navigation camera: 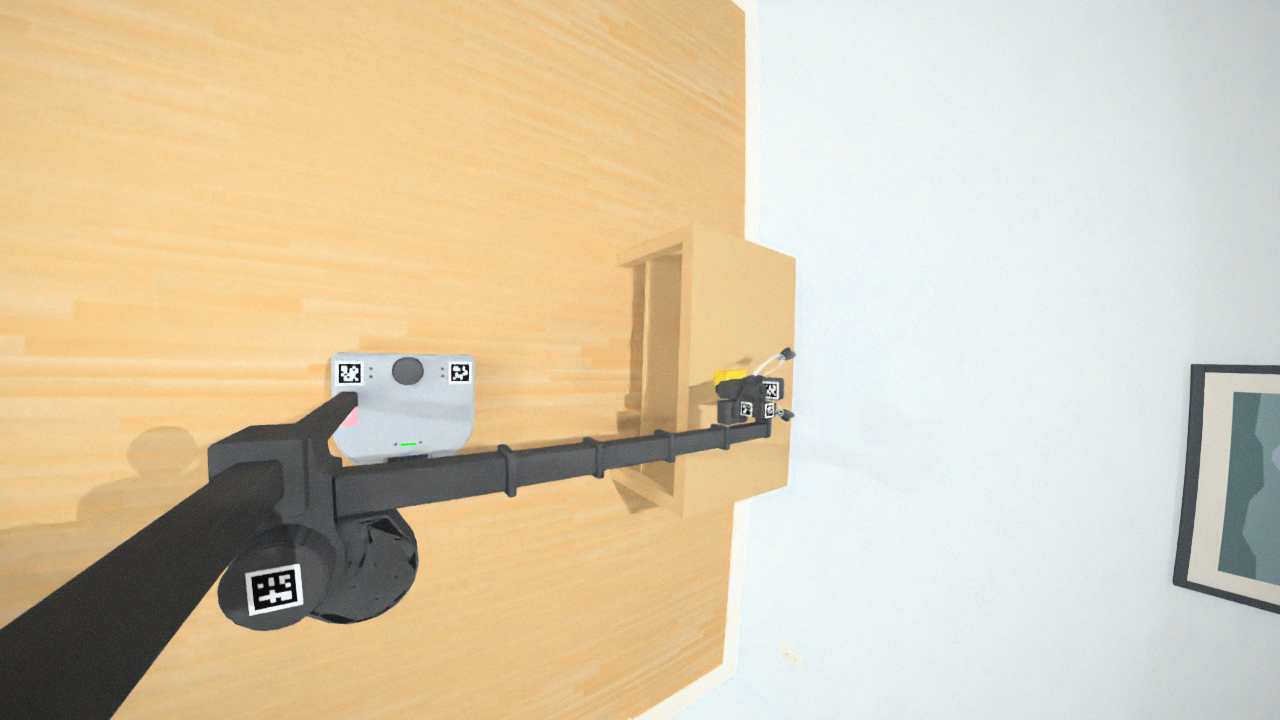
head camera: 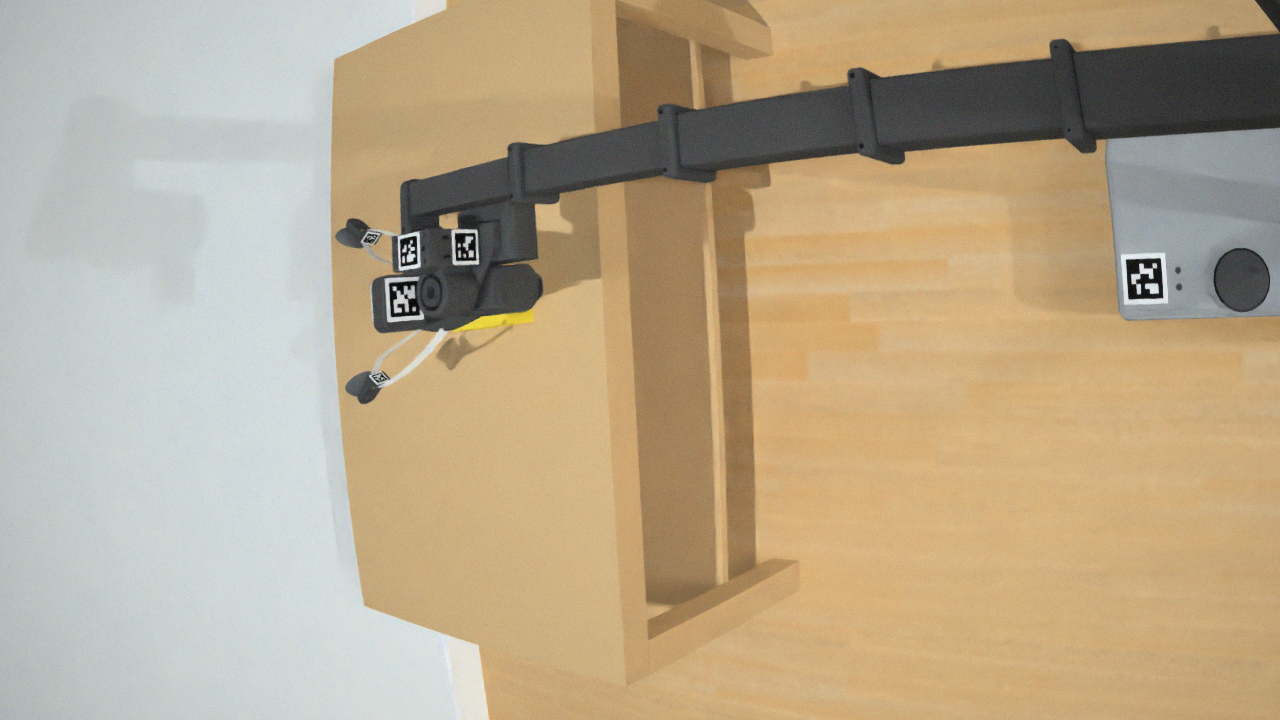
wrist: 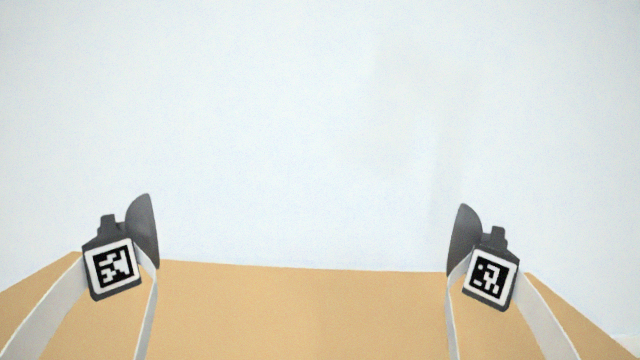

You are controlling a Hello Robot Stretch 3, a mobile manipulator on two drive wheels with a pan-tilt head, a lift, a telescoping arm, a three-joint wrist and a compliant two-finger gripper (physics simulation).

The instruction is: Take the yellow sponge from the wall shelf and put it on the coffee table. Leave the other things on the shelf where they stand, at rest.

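Where they show: gripper, fingertip midpoint: (navigation camera: 791, 384) (head camera: 346, 311) (wrist: 305, 225); robot's base at its link origin: (navigation camera: 407, 369) (head camera: 1238, 277).
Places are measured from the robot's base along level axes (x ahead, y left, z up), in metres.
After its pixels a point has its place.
Observation:
The yellow sponge (head camera: 496, 320) @[x 0.007, y -0.841, z 0.495 m] (navigation camera: 730, 376) @[x -0.003, y -0.846, z 0.495 m] is on the wooden coffee table (head camera: 501, 492) @[x 0.224, y -0.904, z 0.450 m] (navigation camera: 742, 313) @[x 0.205, y -0.952, z 0.450 m] (wrist: 300, 310) @[x -0.008, y -1.138, z 0.450 m]. Part of it shows beside and under the dark wrist body, which hides the rest; the sponge does not show in the wrist view. My gripper (head camera: 360, 309) @[x -0.017, y -0.920, z 0.662 m] (navigation camera: 787, 385) @[x -0.017, y -0.920, z 0.662 m] (wrist: 305, 225) @[x -0.017, y -0.920, z 0.662 m] is open, with its fingers wide apart and no object between them. Its fingertips are over the table's wall-side part, beyond the sponge. The wall shelf and its other things do not show.
The white wall (head camera: 161, 402) @[x 0.095, y -1.509, z 0.686 m] (navigation camera: 966, 223) @[x 0.527, y -1.518, z 0.956 m] (wrist: 300, 100) @[x 0.020, y -1.507, z 0.757 m] stands right behind the table. My extended arm (head camera: 769, 125) @[x -0.104, y -0.314, z 0.767 m] (navigation camera: 554, 463) @[x -0.099, y -0.175, z 0.769 m] crosses over the table's front edge. My grey base (head camera: 1154, 223) @[x -0.067, y -0.111, z 0.160 m] (navigation camera: 402, 420) @[x -0.126, y 0.013, z 0.160 m] stands on the wood floor. A dark picture frame (navigation camera: 1186, 474) @[x -0.205, y -1.480, z 1.437 m] hangs on the wall.

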